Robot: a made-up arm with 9 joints. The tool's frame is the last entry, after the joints. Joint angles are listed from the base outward.
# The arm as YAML. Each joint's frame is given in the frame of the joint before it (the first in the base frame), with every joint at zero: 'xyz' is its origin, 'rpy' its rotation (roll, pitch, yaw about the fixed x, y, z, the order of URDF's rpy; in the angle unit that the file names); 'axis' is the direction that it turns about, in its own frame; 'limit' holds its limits. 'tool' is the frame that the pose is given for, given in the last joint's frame.
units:
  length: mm
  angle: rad
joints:
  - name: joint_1
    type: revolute
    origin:
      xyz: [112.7, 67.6, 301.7]
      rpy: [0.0, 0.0, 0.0]
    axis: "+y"
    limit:
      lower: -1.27
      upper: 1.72
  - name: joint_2
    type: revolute
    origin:
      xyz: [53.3, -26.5, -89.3]
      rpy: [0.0, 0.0, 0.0]
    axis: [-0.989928, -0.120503, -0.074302]
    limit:
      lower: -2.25
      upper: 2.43
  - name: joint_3
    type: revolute
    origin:
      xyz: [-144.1, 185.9, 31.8]
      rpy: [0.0, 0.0, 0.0]
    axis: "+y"
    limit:
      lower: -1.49
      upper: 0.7
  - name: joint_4
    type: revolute
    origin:
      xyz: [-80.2, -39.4, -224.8]
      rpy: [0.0, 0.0, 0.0]
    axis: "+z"
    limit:
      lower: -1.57
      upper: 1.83
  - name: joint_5
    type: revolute
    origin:
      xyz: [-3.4, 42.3, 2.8]
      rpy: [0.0, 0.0, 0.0]
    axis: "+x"
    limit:
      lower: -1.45
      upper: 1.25
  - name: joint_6
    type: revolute
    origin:
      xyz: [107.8, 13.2, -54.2]
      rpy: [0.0, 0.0, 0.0]
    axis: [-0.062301, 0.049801, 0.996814]
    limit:
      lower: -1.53
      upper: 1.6
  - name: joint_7
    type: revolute
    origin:
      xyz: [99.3, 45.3, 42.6]
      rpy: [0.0, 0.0, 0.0]
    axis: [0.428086, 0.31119, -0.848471]
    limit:
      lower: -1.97
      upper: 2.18
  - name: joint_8
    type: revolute
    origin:
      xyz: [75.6, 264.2, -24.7]
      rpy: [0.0, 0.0, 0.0]
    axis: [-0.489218, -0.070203, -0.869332]
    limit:
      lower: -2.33
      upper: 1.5
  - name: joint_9
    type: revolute
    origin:
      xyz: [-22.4, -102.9, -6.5]
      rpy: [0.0, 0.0, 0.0]
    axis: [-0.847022, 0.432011, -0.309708]
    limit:
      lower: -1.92
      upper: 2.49
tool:
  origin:
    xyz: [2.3, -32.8, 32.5]
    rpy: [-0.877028, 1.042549, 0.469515]
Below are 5 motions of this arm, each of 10 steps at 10 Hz.
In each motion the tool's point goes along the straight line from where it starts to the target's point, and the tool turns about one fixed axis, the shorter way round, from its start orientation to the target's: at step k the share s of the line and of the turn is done. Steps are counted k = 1, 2, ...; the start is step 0. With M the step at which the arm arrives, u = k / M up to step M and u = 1 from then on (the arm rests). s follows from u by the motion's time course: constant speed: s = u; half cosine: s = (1 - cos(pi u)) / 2; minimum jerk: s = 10 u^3 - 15 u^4 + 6 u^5.
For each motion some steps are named. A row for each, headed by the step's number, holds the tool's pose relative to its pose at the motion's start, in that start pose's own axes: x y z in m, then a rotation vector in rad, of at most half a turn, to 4 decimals.
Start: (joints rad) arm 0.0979 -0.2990 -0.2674 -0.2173 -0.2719 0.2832 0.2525 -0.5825 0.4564
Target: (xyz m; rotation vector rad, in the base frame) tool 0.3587 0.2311 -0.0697 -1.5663 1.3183 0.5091
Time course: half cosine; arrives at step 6
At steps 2, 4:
2: 0.0213 -0.0014 -0.0595 0.0075 0.2025 -0.0475
4: 0.0638 -0.0043 -0.1786 0.0225 0.6074 -0.1426

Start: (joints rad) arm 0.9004 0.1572 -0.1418 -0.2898 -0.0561 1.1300 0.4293 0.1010 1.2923
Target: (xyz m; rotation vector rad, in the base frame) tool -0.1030 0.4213 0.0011 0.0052 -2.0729 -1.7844
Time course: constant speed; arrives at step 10
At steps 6, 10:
6: 0.0266 -0.0552 -0.0092 -0.3194 -0.4426 0.5587
10: 0.0444 -0.0921 -0.0153 -0.5323 -0.7376 0.9312

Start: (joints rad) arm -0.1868 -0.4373 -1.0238 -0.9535 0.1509 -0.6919 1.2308 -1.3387 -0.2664
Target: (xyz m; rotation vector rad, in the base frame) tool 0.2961 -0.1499 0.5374 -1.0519 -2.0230 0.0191
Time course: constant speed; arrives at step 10
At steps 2, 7, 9, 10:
2: 0.0438 0.0841 0.0365 -0.0451 -0.2026 0.3243
7: 0.1533 0.2945 0.1279 -0.1580 -0.7091 1.1352
9: 0.1971 0.3786 0.1644 -0.2031 -0.9117 1.4595
10: 0.2190 0.4207 0.1826 -0.2257 -1.0130 1.6217

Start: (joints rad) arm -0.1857 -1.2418 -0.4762 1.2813 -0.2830 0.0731 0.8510 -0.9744 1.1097
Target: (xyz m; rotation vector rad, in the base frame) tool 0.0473 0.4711 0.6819 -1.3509 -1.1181 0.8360
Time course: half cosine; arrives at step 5
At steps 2, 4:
2: 0.0048 -0.0128 -0.0314 -0.1132 -0.0917 -0.1428
4: 0.0124 -0.0335 -0.0821 -0.2963 -0.2400 -0.3738

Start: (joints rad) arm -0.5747 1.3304 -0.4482 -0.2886 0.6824 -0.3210 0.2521 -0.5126 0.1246
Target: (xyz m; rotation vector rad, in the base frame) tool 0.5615 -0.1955 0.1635 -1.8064 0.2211 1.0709
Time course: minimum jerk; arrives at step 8
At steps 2, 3, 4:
2: 0.0035 0.0145 -0.0293 -0.0291 -0.0401 0.0864
3: 0.0093 0.0387 -0.0780 -0.0773 -0.1066 0.2297
4: 0.0170 0.0703 -0.1417 -0.1405 -0.1937 0.4173

